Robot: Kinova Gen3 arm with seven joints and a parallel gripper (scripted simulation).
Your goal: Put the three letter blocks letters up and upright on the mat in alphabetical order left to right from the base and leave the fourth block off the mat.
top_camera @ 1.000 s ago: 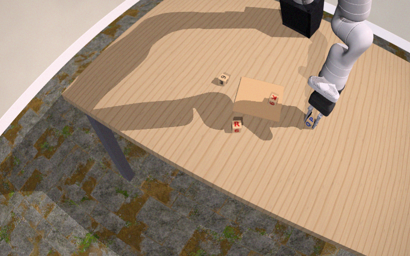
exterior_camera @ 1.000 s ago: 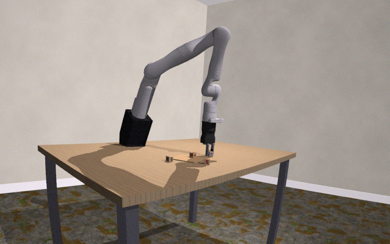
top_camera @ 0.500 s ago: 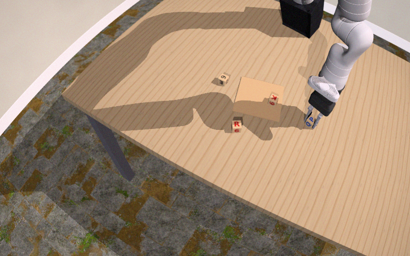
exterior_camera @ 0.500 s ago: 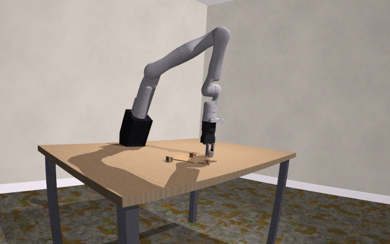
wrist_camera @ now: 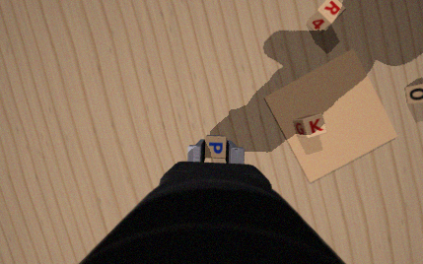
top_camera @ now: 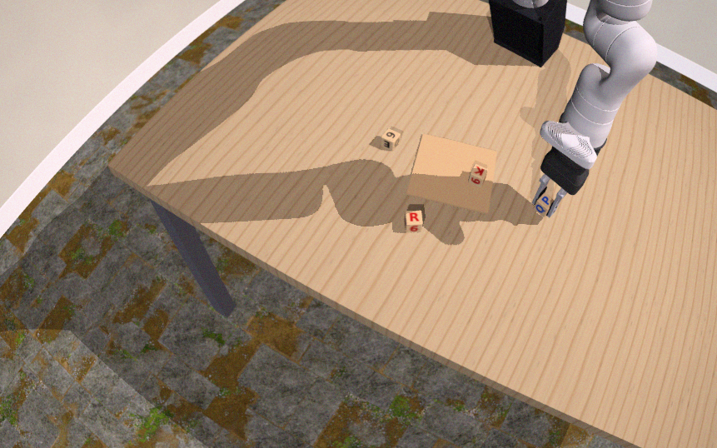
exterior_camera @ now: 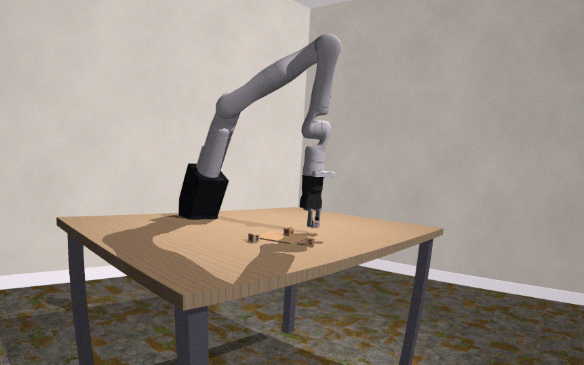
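The tan mat is 20 mm behind my hand, 170 mm to the right of it and 40 mm below it. Round my hand: block 30 mm behind, 290 mm to the right, 30 mm below.
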